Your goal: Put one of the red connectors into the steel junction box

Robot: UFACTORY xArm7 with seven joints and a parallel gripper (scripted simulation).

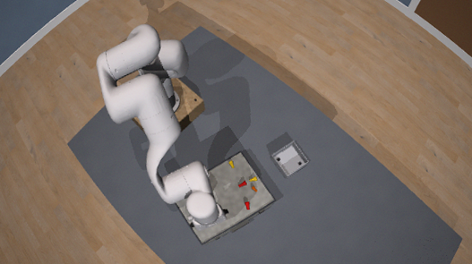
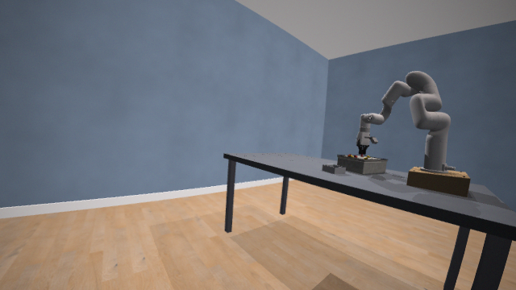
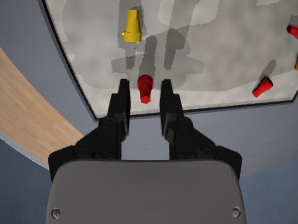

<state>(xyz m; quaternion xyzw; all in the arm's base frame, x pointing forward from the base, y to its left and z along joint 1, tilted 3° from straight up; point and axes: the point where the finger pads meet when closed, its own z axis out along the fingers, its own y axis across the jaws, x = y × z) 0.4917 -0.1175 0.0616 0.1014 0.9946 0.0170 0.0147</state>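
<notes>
Now: hand 1 cm past the orange connector, 19 cm to the right of it and 3 cm above it. Round my hand: tool case 5 cm behind, 8 cm to the left, 6 cm below.
</notes>
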